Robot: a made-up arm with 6 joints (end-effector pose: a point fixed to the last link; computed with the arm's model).
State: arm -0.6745 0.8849 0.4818 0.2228 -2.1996 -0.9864
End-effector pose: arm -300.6 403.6 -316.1 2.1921 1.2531 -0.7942
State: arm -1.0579 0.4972 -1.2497 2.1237 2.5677 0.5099
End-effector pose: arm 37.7 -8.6 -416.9 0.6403 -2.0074 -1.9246
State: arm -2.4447 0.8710 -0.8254 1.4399 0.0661 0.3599
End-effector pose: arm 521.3 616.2 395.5 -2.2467 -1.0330 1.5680
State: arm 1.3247 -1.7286 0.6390 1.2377 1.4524 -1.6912
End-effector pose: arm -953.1 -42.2 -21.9 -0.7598 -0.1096 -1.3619
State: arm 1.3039 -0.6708 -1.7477 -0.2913 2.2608 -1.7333
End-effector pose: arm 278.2 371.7 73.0 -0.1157 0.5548 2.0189
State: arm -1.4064 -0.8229 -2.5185 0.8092 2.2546 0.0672
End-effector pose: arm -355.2 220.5 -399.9 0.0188 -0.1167 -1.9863
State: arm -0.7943 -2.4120 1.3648 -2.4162 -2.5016 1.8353
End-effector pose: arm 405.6 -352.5 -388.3 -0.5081 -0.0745 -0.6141
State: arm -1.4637 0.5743 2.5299 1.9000 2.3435 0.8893
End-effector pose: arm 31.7 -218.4 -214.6 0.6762 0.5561 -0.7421
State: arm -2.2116 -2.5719 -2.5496 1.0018 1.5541 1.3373
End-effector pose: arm -376.9 16.5 352.8 1.4876 2.5656 0.3119
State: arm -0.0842 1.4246 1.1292 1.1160 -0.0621 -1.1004
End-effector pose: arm 24.9 437.2 -430.5 -0.2242 -0.6359 2.7928
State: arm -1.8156 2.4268 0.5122 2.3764 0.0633 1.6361
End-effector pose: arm 859.3 96.3 -321.0 1.3395 -0.1725 0.8305
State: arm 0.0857 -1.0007 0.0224 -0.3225 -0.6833 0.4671
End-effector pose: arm -499.4 428.3 -138.7 -0.3624 0.9145 -1.4039
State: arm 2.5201 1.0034 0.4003 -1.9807 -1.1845 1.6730
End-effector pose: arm 611.7 312.1 1114.4 1.6288 -1.4112 0.6096
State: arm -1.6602 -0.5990 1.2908 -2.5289 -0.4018 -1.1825
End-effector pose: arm 1013.9 537.7 -179.5 0.3102 -0.0363 2.4473
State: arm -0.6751 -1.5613 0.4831 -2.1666 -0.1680 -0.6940
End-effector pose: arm 763.6 702.4 -214.0 0.5863 -0.5354 2.5633
